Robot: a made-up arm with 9 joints. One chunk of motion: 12 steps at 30 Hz.
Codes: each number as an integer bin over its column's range. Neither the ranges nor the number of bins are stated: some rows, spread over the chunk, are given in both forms.
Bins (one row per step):
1: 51 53 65 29 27 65
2: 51 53 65 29 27 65
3: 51 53 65 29 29 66
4: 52 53 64 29 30 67
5: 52 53 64 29 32 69
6: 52 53 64 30 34 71
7: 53 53 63 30 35 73
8: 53 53 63 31 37 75
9: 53 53 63 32 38 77
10: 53 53 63 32 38 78
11: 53 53 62 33 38 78
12: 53 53 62 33 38 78
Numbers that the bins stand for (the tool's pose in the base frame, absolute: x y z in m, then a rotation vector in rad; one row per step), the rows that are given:
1: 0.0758 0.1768 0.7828 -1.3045 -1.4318 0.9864
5: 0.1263 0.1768 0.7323 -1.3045 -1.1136 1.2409
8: 0.1768 0.1768 0.6818 -1.1773 -0.7955 1.6227
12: 0.1768 0.1768 0.6313 -1.0500 -0.7318 1.8136
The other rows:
2: 0.0758 0.1768 0.7828 -1.3045 -1.4318 0.9864
3: 0.0758 0.1768 0.7828 -1.3045 -1.3045 1.0500
4: 0.1263 0.1768 0.7323 -1.3045 -1.2409 1.1136
6: 0.1263 0.1768 0.7323 -1.2409 -0.9864 1.3682
7: 0.1768 0.1768 0.6818 -1.2409 -0.9227 1.4955
9: 0.1768 0.1768 0.6818 -1.1136 -0.7318 1.7500
10: 0.1768 0.1768 0.6818 -1.1136 -0.7318 1.8136
11: 0.1768 0.1768 0.6313 -1.0500 -0.7318 1.8136

